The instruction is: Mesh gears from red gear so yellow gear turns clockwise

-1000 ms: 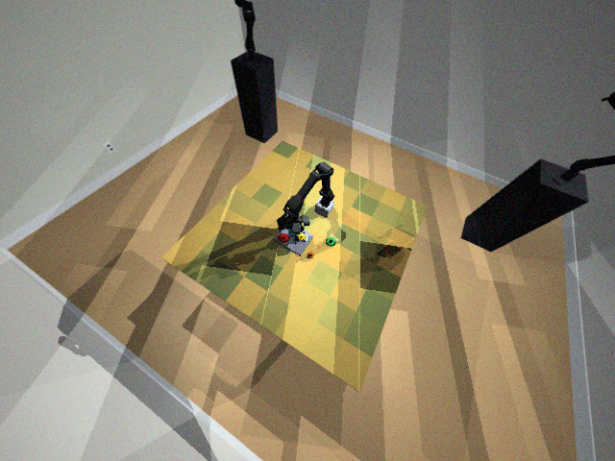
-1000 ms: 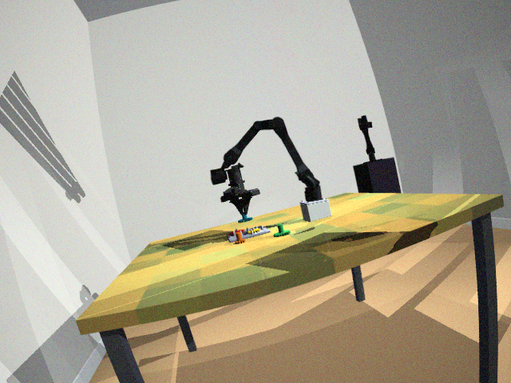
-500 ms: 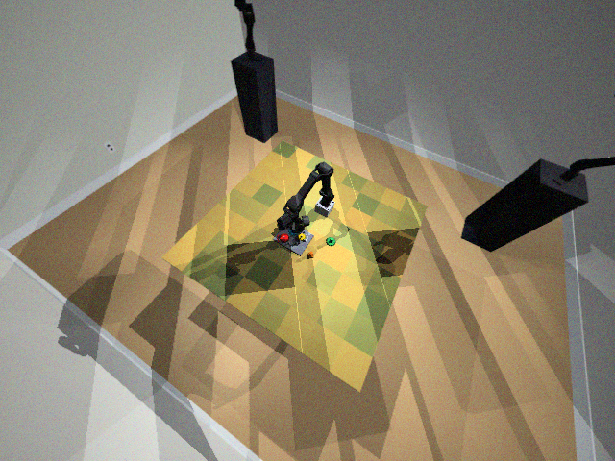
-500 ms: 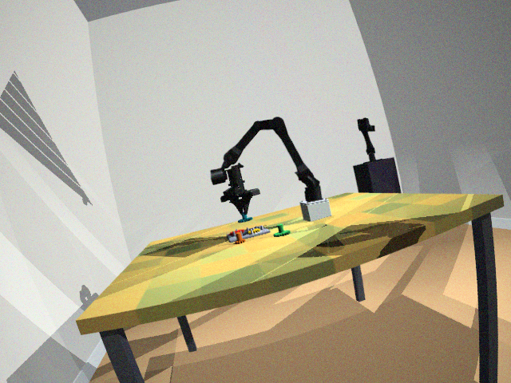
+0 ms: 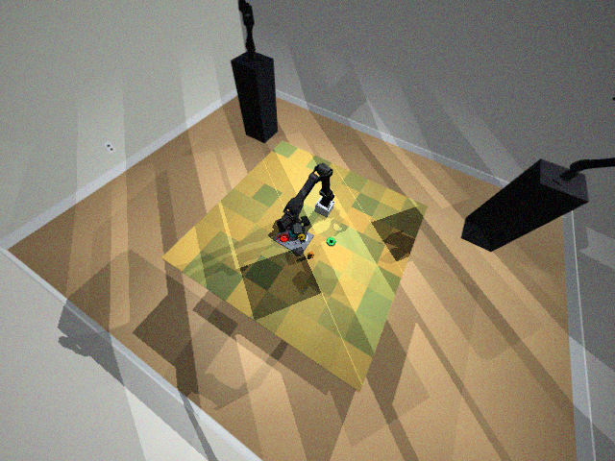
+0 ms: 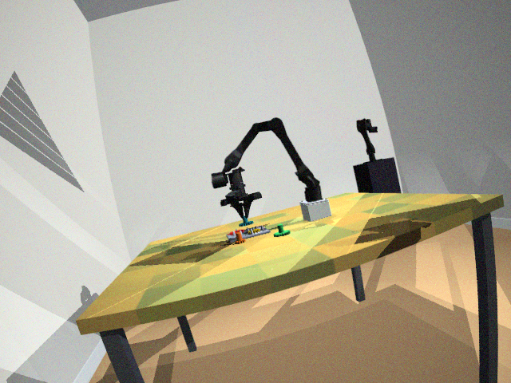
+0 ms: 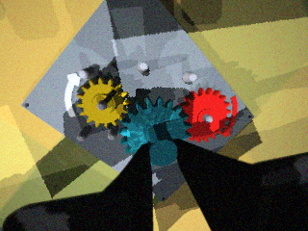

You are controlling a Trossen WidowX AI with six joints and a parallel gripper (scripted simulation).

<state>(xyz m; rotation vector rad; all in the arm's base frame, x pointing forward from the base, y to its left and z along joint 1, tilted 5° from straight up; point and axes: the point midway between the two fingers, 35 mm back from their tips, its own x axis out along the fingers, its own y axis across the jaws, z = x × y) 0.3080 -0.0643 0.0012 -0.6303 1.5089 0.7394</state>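
Now: the yellow gear 5 cm to the left of my gripper tip, 5 cm below it and 2 cm behind it. From my gripper tip the other things lie so: white arrow: 8 cm to the left, 6 cm below, 3 cm behind; red gear: 5 cm below, 5 cm ahead, 4 cm to the right; cyan gear: 1 cm below.
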